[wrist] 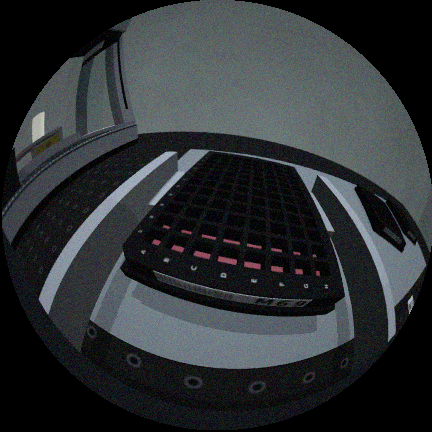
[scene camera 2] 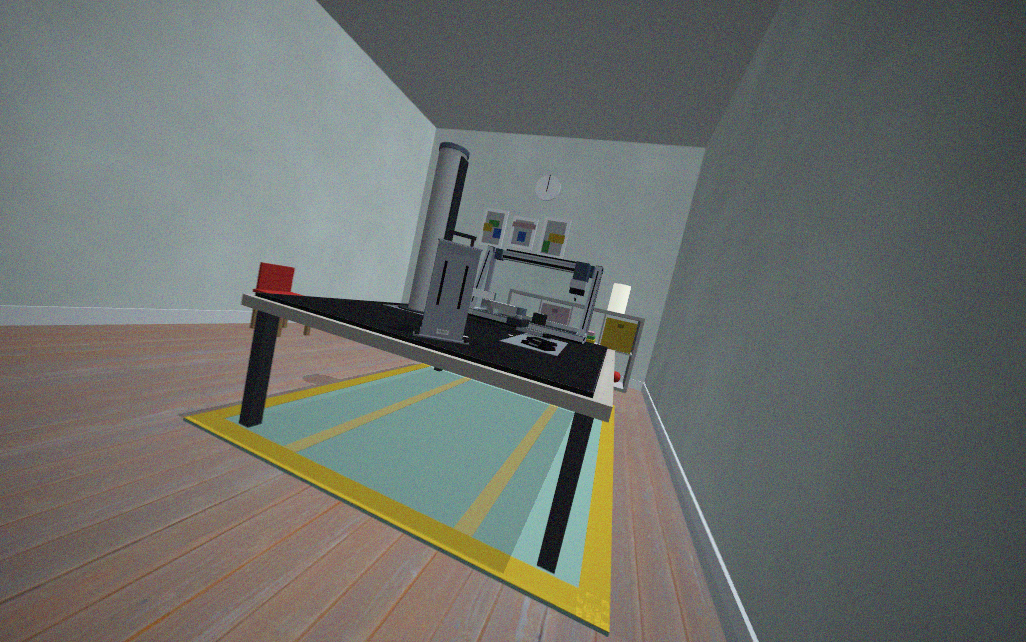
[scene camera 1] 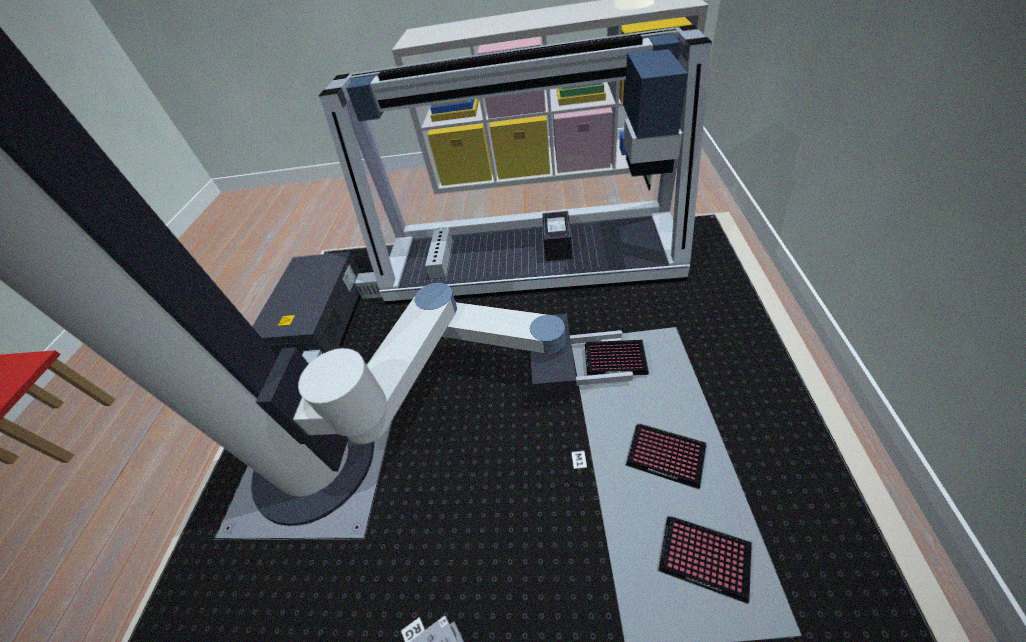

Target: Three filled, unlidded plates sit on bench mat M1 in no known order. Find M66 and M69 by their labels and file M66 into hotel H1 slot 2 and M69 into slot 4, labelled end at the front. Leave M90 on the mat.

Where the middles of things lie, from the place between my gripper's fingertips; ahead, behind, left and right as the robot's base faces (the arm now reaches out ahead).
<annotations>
Right now my hand is 2 cm past the plate M69 (scene camera 1: 603, 357) and 1 cm above it. The rest, counted from my hand: plate M66 (scene camera 1: 719, 562): 6 cm ahead, 39 cm to the right, 2 cm below; then bench mat M1 (scene camera 1: 635, 504): 3 cm ahead, 21 cm to the right, 2 cm below; then plate M90 (scene camera 1: 665, 454): 4 cm ahead, 22 cm to the right, 2 cm below.
</annotations>
